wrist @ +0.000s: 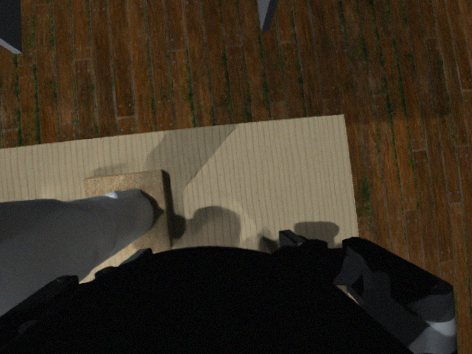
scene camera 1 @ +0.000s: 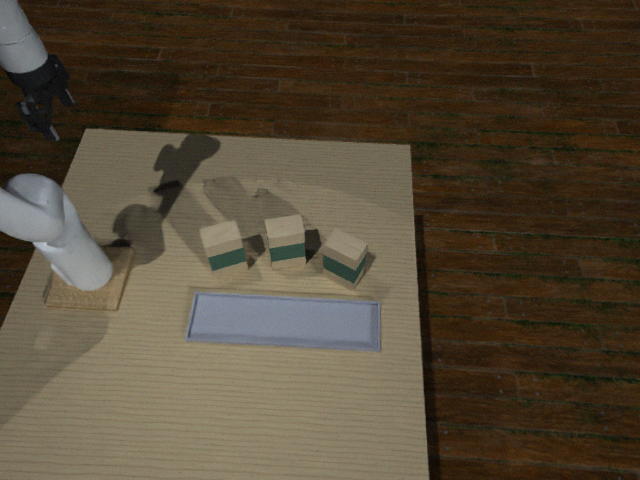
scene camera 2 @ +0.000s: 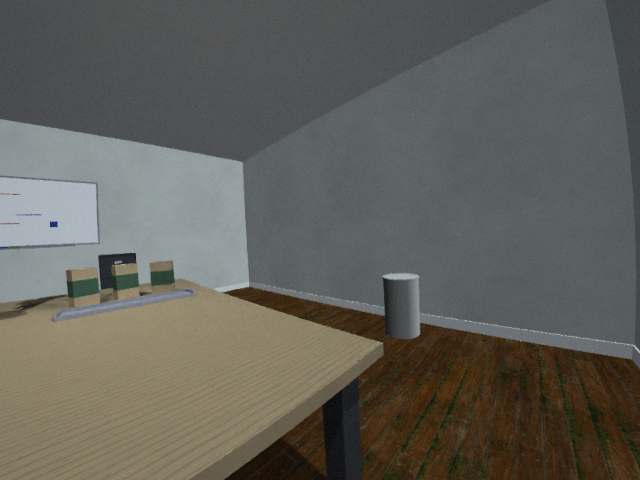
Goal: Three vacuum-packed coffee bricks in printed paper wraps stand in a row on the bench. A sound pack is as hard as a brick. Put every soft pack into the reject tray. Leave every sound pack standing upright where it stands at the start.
Labels:
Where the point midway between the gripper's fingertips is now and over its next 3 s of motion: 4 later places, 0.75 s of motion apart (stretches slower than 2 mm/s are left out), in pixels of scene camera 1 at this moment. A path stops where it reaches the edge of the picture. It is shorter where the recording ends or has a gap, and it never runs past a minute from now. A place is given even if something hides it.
My gripper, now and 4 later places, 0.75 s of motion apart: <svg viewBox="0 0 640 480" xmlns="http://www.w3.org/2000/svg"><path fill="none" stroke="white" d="M61 121L161 179L224 220L224 221L225 224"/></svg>

